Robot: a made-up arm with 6 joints. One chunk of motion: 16 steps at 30 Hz.
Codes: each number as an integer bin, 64 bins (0 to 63) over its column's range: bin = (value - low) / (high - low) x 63, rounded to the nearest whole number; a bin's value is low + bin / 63 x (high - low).
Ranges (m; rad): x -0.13..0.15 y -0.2..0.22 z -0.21..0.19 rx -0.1..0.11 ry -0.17..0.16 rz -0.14..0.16
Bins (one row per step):
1: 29 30 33 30 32 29
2: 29 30 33 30 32 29
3: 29 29 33 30 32 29
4: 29 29 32 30 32 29
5: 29 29 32 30 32 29
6: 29 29 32 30 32 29
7: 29 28 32 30 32 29
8: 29 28 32 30 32 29
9: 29 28 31 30 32 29
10: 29 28 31 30 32 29
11: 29 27 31 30 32 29
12: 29 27 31 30 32 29
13: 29 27 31 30 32 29
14: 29 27 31 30 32 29
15: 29 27 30 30 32 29
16: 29 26 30 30 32 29
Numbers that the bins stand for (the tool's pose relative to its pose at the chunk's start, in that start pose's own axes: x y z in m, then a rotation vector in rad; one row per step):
1: -0.0011 0.0000 -0.0005 0.0000 -0.0024 -0.0019
2: -0.0011 0.0000 -0.0005 0.0000 -0.0024 -0.0019
3: -0.0011 -0.0067 -0.0005 0.0000 -0.0024 -0.0019
4: -0.0011 -0.0067 -0.0068 0.0000 -0.0024 -0.0019
5: -0.0011 -0.0067 -0.0068 0.0000 -0.0024 -0.0019
6: -0.0011 -0.0067 -0.0068 0.0000 -0.0024 -0.0019
7: -0.0011 -0.0133 -0.0068 0.0000 -0.0024 -0.0019
8: -0.0011 -0.0133 -0.0068 0.0000 -0.0024 -0.0019
9: -0.0011 -0.0133 -0.0132 0.0000 -0.0024 -0.0019
10: -0.0011 -0.0133 -0.0132 0.0000 -0.0024 -0.0019
11: -0.0011 -0.0200 -0.0132 0.0000 -0.0024 -0.0019
12: -0.0011 -0.0200 -0.0132 0.0000 -0.0024 -0.0019
13: -0.0011 -0.0200 -0.0132 0.0000 -0.0024 -0.0019
14: -0.0011 -0.0200 -0.0132 0.0000 -0.0024 -0.0019
15: -0.0011 -0.0200 -0.0195 0.0000 -0.0024 -0.0019
16: -0.0011 -0.0267 -0.0195 0.0000 -0.0024 -0.0019

